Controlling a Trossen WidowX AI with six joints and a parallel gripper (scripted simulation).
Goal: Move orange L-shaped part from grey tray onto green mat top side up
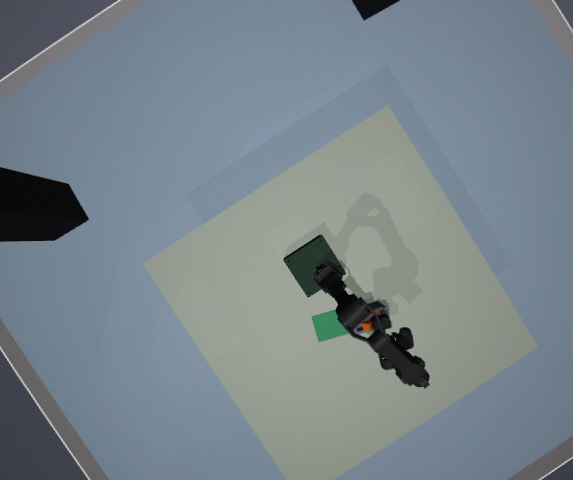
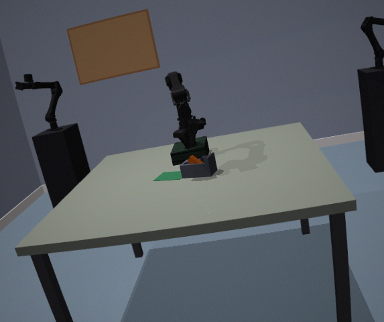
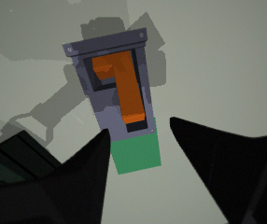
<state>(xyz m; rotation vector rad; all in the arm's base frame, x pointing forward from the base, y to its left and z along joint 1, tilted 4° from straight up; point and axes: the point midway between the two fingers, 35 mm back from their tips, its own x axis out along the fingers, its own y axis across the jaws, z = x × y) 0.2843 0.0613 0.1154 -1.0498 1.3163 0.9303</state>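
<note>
Right now my gripper tip is 1 cm past the orange L-shaped part, 4 cm to the right of it and 10 cm above it. Also, from my gripper tip: green mat: 5 cm behind, 14 cm to the right, 16 cm below.
</note>
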